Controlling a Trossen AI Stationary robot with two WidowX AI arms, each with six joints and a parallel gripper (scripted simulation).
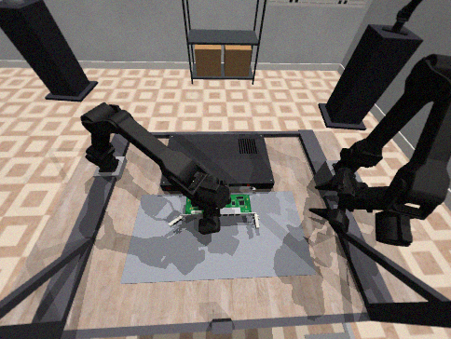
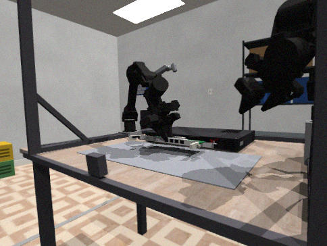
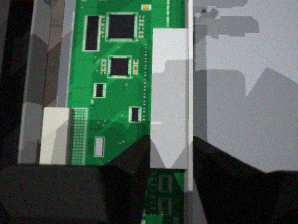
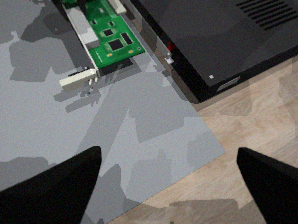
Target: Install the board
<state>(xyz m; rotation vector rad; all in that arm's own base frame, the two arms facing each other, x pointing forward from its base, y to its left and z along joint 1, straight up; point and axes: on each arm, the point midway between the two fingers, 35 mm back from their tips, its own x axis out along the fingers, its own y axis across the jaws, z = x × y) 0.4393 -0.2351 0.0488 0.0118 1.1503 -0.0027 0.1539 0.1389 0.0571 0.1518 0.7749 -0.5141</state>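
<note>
Now: the grey mat 80 mm below my left hand, 50 mm behind it and 20 mm to the right of it. Also, from my left hand: enclosure (220 mm ahead, 40 mm below, 20 mm to the left); then green board (30 mm below).
</note>
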